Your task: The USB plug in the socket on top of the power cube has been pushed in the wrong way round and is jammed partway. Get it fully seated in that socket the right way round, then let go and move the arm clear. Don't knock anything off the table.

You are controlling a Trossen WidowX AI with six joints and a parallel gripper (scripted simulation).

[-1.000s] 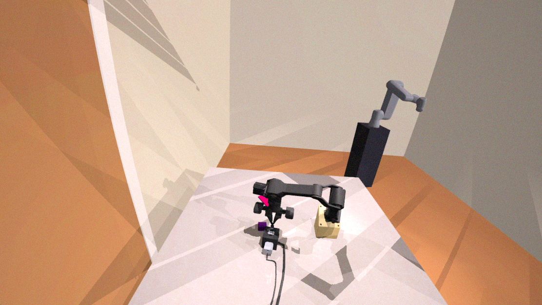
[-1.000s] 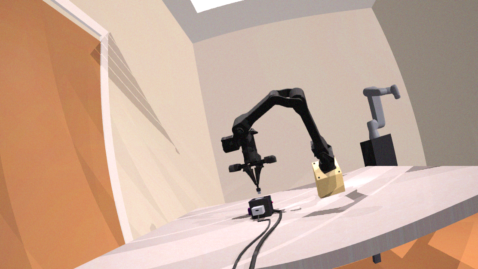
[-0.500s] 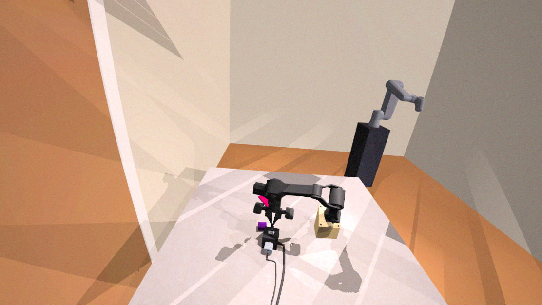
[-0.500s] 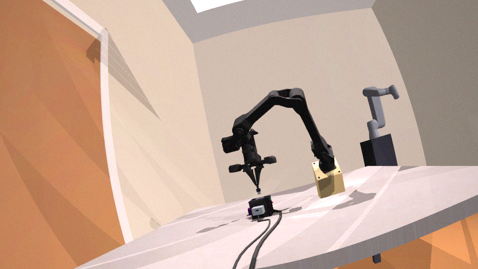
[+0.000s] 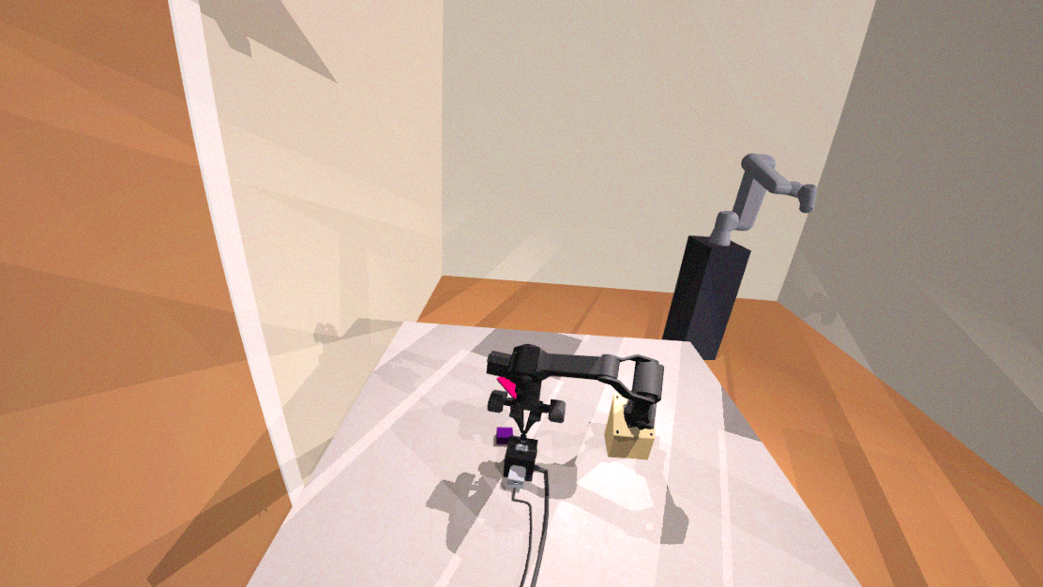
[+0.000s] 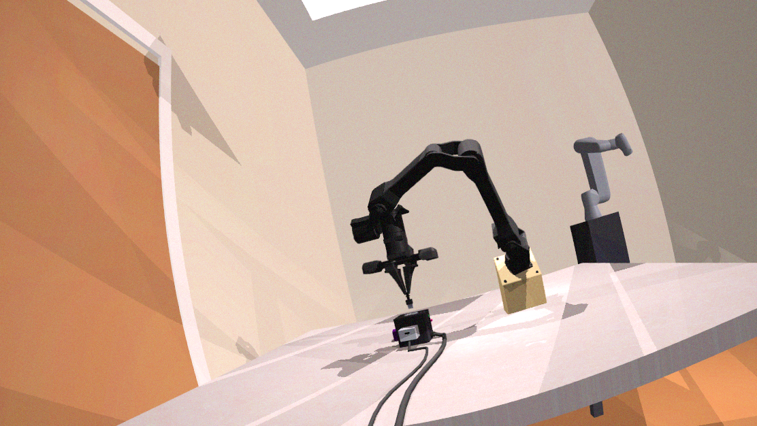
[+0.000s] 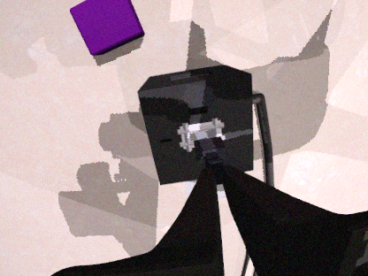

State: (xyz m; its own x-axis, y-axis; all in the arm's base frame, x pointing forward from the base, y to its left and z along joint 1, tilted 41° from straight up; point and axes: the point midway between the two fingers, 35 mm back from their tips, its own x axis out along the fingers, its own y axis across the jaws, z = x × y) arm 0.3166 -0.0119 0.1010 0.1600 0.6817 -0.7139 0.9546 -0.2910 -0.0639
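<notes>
The USB plug lies 2 cm below my gripper tip. Round my gripper tip: purple block: 11 cm below, 10 cm to the right, 4 cm ahead.
</notes>
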